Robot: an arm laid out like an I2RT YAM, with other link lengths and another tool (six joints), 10 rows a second.
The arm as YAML. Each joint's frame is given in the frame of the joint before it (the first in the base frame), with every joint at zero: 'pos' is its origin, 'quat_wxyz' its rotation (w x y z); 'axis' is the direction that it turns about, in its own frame. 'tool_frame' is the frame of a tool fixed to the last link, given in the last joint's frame.
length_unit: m
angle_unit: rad
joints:
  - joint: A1
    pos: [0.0, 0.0, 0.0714]
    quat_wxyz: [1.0, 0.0, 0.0, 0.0]
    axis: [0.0, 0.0, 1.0]
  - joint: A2
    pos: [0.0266, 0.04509, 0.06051]
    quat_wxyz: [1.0, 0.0, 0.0, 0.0]
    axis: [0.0, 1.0, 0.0]
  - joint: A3
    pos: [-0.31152, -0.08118, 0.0]
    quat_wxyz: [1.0, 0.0, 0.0, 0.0]
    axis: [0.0, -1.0, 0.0]
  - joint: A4
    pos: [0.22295, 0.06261, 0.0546]
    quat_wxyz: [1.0, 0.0, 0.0, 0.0]
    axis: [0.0, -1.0, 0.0]
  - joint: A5
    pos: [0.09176, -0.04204, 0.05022]
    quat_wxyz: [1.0, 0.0, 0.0, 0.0]
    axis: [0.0, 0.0, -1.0]
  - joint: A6
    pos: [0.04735, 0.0, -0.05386]
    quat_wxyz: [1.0, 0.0, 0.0, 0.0]
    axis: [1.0, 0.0, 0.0]
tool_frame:
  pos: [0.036, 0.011, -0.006]
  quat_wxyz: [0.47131, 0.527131, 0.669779, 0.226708]
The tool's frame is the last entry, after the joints.
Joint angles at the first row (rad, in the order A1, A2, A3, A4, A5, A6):
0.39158 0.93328 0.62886 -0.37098 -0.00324 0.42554
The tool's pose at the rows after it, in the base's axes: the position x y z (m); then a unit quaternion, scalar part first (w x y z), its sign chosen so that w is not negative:
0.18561 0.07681 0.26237 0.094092 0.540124 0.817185 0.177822
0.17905 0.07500 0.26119 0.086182 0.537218 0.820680 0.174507
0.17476 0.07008 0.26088 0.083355 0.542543 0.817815 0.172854
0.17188 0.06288 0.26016 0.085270 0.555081 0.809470 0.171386
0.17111 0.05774 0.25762 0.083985 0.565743 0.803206 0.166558
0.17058 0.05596 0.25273 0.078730 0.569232 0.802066 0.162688
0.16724 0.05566 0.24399 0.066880 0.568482 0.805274 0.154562
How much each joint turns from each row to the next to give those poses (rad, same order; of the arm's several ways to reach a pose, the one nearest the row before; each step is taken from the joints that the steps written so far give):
0.00000 -0.02288 0.01564 -0.01563 -0.03510 -0.00344
-0.00188 -0.02060 -0.00039 -0.03471 -0.01448 -0.00189
-0.01986 -0.02063 -0.00075 -0.02636 -0.00993 -0.00154
-0.03169 -0.02135 -0.00495 -0.01754 -0.00155 -0.00002
-0.02630 -0.00533 -0.00573 -0.00991 -0.00189 -0.00036
-0.01219 0.00191 -0.01411 0.00305 -0.00800 -0.00038
-0.00155 0.00038 -0.02329 -0.00380 -0.01184 -0.00001

